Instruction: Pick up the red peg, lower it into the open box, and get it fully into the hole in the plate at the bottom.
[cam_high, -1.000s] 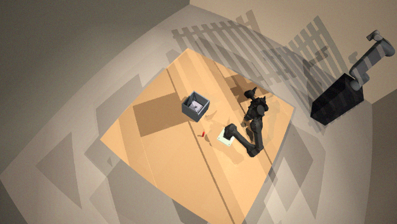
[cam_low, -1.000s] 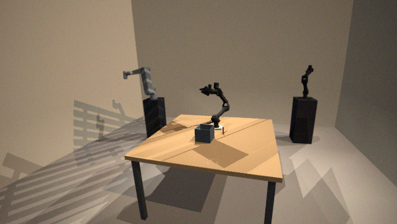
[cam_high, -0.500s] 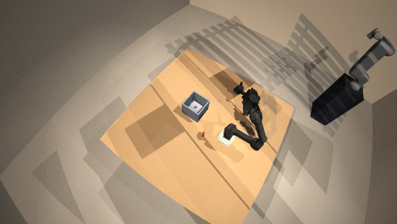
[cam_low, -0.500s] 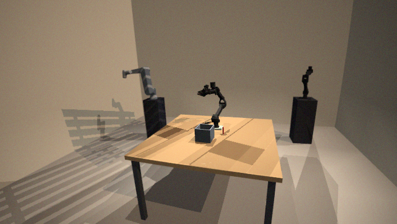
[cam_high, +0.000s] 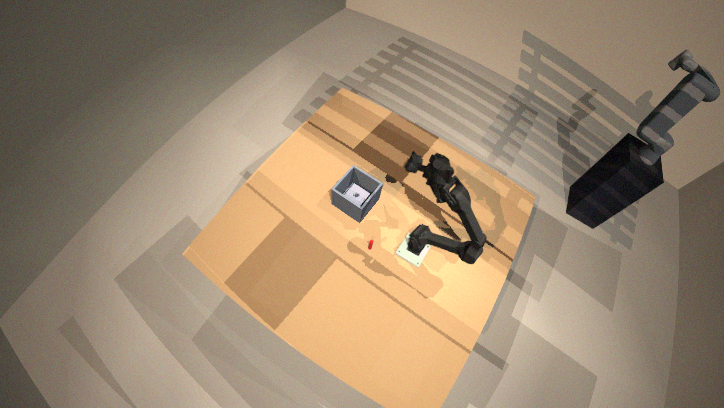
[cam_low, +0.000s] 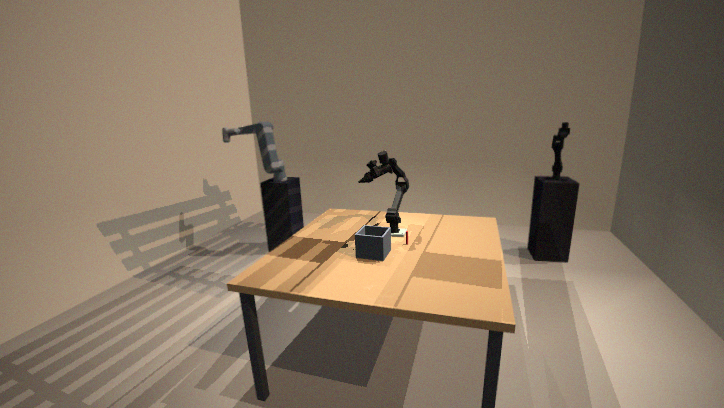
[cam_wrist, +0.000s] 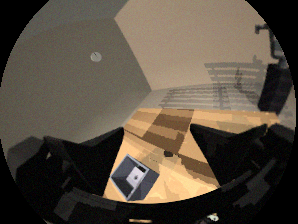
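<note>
My gripper tip is now 340 mm above the red peg, 280 mm to the right of it and 40 mm short of it.
</note>
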